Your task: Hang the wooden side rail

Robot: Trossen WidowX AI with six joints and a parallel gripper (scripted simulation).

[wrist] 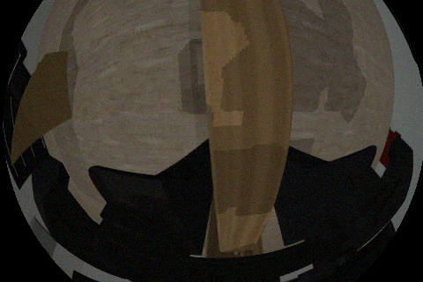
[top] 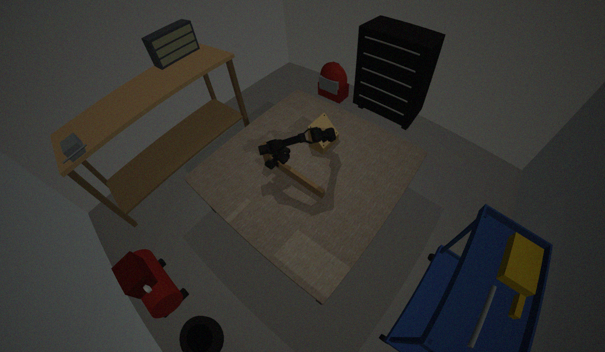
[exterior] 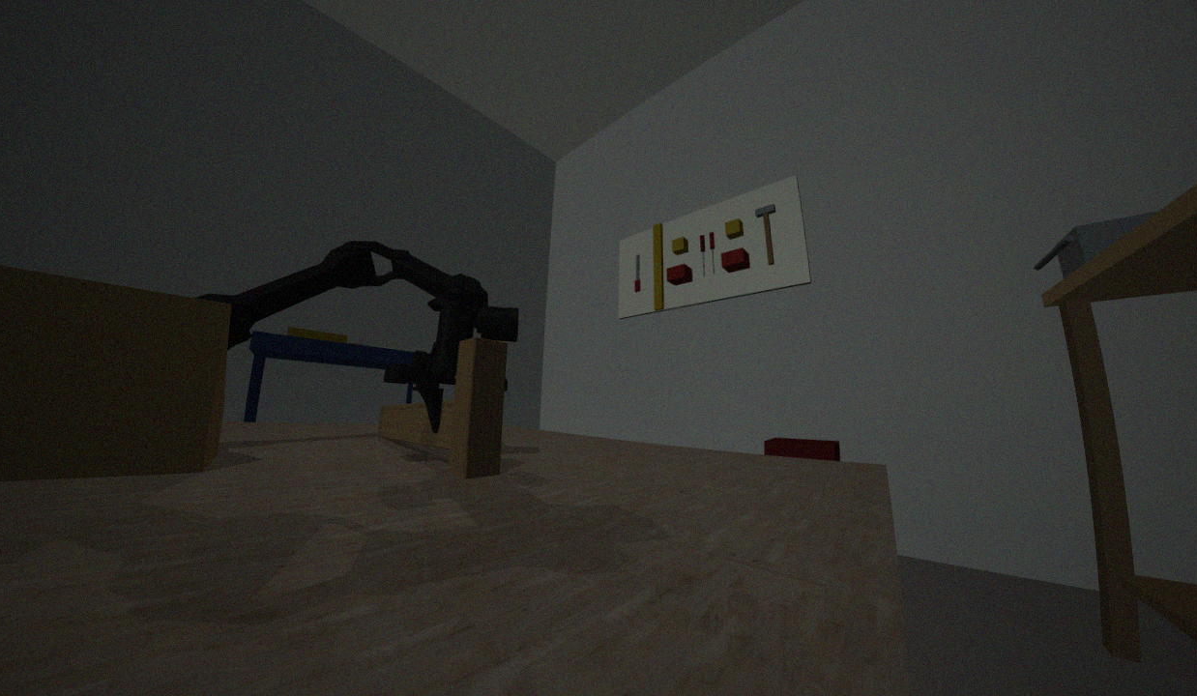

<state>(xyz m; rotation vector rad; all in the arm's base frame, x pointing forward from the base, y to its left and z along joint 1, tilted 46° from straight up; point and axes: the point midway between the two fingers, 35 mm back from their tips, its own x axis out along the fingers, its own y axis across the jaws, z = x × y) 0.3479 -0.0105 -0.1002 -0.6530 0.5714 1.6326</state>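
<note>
Now: the post 110 mm to the right of my gripper tip, 40 mm above it and 10 mm ahead of it.
</note>
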